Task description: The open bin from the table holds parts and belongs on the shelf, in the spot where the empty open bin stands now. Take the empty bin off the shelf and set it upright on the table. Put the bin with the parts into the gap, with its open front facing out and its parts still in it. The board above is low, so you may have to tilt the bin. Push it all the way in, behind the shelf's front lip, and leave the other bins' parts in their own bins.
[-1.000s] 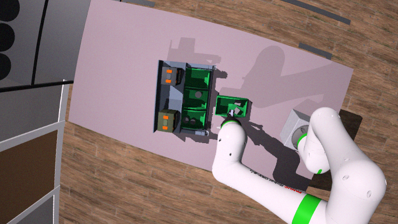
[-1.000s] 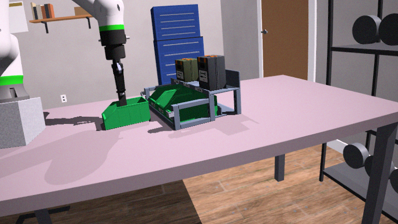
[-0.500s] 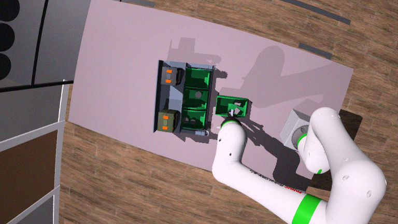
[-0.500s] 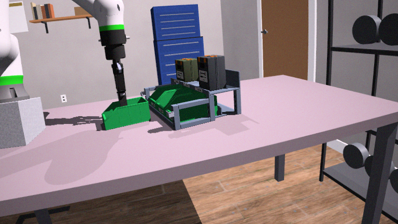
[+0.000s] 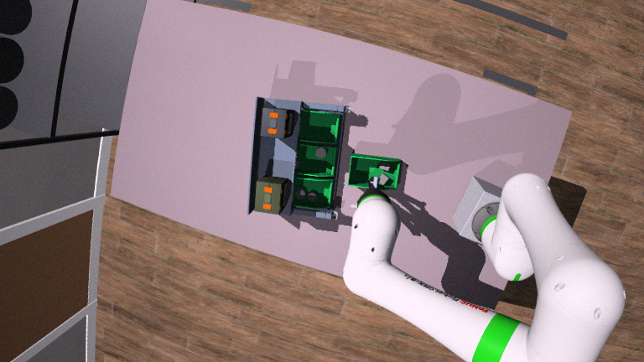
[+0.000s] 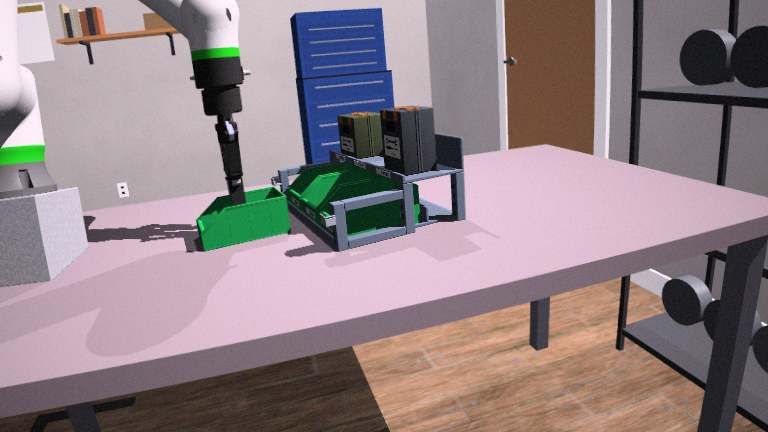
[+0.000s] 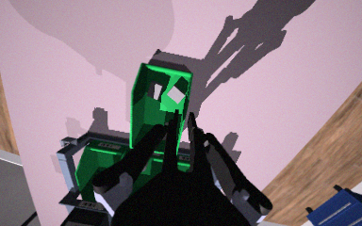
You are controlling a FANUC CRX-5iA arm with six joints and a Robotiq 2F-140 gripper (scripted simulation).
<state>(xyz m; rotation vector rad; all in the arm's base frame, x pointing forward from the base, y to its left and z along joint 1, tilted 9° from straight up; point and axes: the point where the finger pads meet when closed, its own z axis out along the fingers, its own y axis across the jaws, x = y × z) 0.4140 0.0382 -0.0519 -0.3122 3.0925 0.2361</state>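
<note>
Now: hand 200 mm short of the round part, 60 mm above it and 50 mm to the left of it. Also, from my hand: grey shelf 250 mm ahead, 20 mm to the right, 10 mm below; then dark grey box 340 mm ahead, 120 mm to the right, 90 mm above.
</note>
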